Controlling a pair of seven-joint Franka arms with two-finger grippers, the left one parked.
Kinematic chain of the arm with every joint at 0, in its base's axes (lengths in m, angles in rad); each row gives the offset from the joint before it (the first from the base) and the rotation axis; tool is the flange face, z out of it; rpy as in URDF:
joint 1: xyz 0 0 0.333 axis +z
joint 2: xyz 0 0 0 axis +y
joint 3: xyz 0 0 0.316 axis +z
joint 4: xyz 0.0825 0 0 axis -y
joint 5: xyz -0.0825 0 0.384 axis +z
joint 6: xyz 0 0 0 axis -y
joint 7: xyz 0.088 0 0 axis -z
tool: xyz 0 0 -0.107 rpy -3.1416 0 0
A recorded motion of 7 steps. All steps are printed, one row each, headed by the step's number.
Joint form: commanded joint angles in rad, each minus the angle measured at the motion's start. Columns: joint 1, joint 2, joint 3, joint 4, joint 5, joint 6, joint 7.
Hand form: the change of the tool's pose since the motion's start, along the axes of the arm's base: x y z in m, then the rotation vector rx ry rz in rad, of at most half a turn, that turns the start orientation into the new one. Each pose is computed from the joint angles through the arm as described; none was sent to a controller.
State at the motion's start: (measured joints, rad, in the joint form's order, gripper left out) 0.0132 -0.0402 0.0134 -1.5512 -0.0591 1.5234 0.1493
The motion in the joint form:
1: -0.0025 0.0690 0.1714 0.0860 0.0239 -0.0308 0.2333
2: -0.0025 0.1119 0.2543 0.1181 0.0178 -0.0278 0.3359
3: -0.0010 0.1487 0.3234 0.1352 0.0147 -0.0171 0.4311
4: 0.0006 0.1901 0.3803 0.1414 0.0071 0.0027 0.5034
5: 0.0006 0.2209 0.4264 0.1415 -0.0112 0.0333 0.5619
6: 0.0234 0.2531 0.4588 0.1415 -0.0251 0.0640 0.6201
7: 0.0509 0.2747 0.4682 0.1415 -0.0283 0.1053 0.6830
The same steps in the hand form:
1: 0.0089 0.0945 -0.0003 0.0304 0.0062 -0.0640
2: 0.0126 0.1379 -0.0081 0.0366 0.0107 -0.0846
3: 0.0136 0.1747 -0.0186 0.0473 0.0185 -0.1100
4: 0.0166 0.2047 -0.0356 0.0548 0.0325 -0.1251
5: 0.0188 0.2275 -0.0485 0.0573 0.0275 -0.1383
6: 0.0174 0.2565 -0.0624 0.0636 0.0266 -0.1418
7: 0.0168 0.2785 -0.0705 0.0832 0.0122 -0.1679

